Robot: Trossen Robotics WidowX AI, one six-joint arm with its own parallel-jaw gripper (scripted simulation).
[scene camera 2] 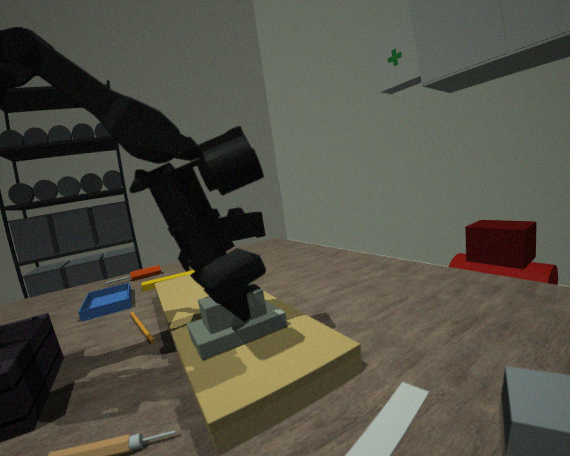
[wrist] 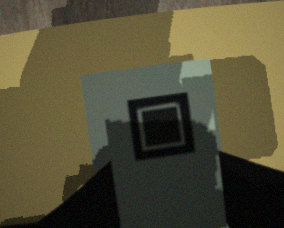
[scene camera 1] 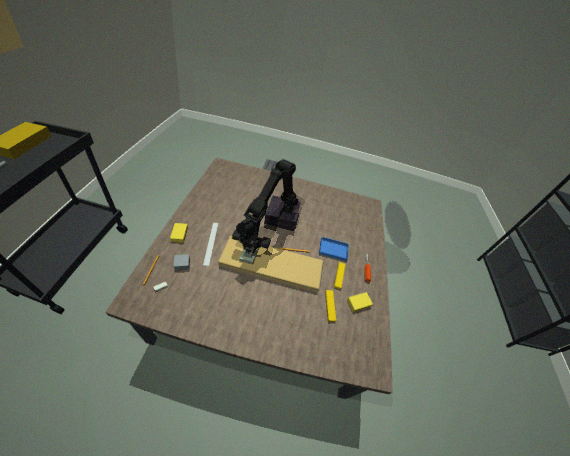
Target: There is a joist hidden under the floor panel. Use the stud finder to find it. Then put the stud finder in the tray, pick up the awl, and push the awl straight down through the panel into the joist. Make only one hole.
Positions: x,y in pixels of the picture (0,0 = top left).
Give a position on a grey stud finder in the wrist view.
At 158,125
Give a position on a blue tray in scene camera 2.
113,299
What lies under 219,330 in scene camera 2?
A grey stud finder.
